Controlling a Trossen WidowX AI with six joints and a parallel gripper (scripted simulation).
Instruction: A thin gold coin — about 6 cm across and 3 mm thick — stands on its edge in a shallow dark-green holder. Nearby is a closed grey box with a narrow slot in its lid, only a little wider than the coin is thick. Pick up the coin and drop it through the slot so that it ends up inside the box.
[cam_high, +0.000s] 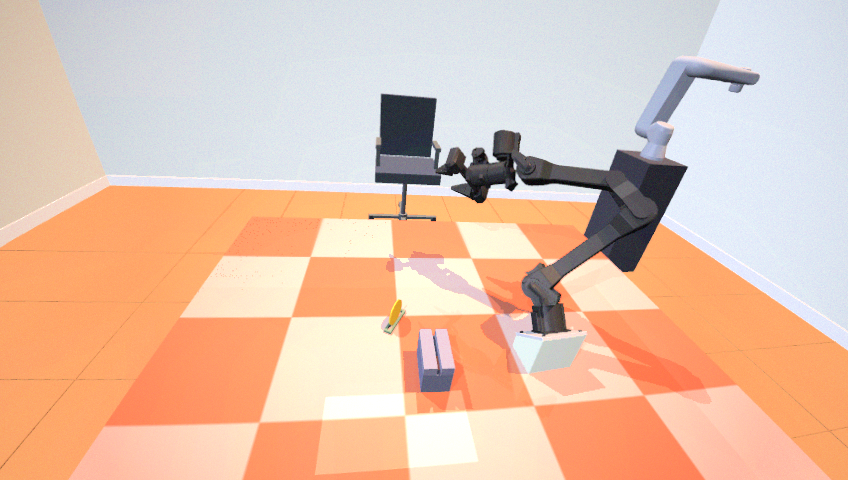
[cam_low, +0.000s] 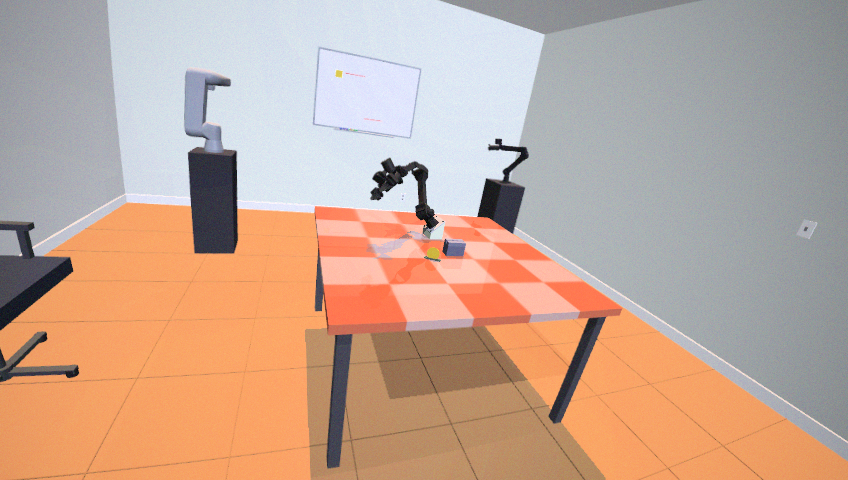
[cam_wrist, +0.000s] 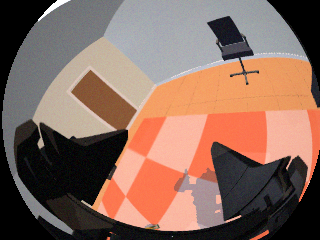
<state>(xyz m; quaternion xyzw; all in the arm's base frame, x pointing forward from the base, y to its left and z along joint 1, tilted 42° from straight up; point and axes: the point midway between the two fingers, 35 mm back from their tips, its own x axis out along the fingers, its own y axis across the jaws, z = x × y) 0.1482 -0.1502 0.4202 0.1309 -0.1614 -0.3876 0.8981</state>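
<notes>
My gripper tip is now 290 mm to the right of the gold coin, 230 mm above it and 150 mm short of it.
</notes>
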